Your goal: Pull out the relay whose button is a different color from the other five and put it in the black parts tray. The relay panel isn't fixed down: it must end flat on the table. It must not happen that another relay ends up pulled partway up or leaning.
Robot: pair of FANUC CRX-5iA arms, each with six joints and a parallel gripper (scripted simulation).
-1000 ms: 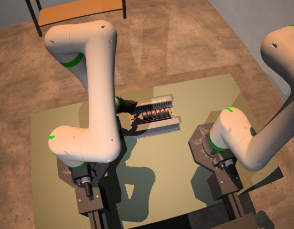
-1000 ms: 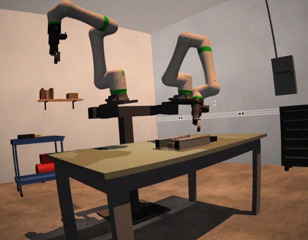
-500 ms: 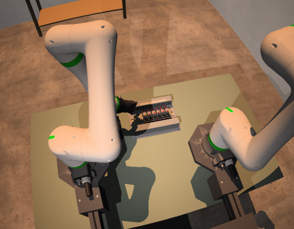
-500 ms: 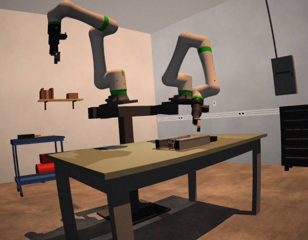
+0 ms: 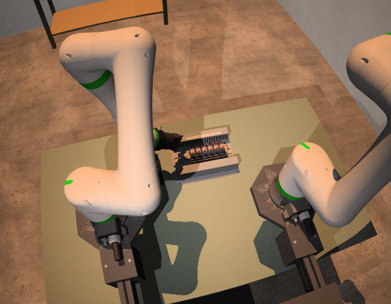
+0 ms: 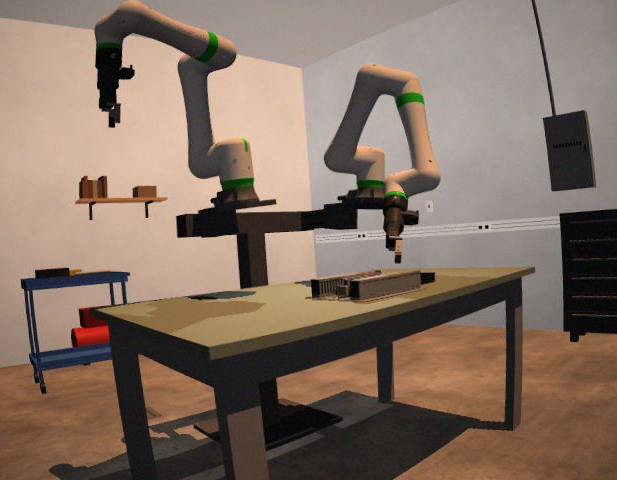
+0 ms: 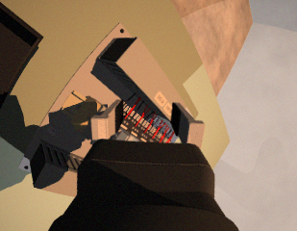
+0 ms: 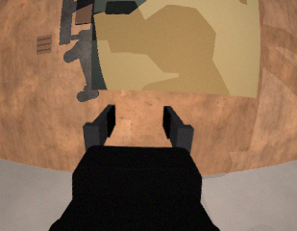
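Note:
Right now the relay panel is 30 mm behind my left hand, 120 mm to the right of it and 90 mm below it. From my left hand the other things lie so: black parts tray 100 mm behind, 150 mm to the left, 110 mm below.

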